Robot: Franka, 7 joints.
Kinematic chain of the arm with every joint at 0, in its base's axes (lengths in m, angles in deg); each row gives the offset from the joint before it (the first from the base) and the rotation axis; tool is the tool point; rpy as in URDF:
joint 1: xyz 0 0 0.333 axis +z
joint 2: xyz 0 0 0 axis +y
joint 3: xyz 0 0 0.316 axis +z
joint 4: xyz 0.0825 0 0 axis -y
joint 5: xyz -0.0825 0 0.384 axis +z
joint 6: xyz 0 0 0 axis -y
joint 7: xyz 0.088 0 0 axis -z
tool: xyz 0 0 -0.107 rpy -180 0 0
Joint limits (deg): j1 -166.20..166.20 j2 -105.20..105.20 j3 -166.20..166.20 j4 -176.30..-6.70 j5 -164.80..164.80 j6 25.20..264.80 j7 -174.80..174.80
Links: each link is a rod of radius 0.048 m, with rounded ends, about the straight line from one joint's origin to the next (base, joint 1, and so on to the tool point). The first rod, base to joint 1, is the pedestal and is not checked.
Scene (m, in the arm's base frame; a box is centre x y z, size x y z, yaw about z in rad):
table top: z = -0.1
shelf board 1: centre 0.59 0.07 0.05 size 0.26 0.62 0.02 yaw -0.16
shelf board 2: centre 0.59 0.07 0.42 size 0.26 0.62 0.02 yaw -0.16
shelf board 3: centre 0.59 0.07 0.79 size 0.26 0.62 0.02 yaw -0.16
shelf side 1: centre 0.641 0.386 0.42 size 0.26 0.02 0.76 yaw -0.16
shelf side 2: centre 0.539 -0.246 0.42 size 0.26 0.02 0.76 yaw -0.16
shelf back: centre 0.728 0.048 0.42 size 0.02 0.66 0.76 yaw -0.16
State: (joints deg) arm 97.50 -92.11 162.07 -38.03 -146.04 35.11 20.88
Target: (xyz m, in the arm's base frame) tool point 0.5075 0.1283 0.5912
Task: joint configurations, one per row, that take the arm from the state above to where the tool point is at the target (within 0.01 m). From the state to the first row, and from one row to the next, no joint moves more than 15 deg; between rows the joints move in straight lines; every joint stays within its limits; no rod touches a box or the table.
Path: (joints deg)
1: 83.21 -78.76 148.29 -46.14 -141.47 34.61 20.88
2: 68.91 -65.42 134.51 -54.25 -136.90 34.11 20.88
3: 54.62 -52.07 120.74 -62.37 -132.32 33.60 20.88
4: 40.33 -38.73 106.96 -70.48 -127.75 33.10 20.88
5: 26.03 -25.38 93.18 -78.59 -123.18 32.60 20.88
6: 11.74 -12.04 79.40 -86.70 -118.61 32.10 20.88
7: -2.55 1.31 65.62 -94.81 -114.04 31.59 20.88
8: -16.85 14.65 51.84 -102.93 -109.47 31.09 20.88

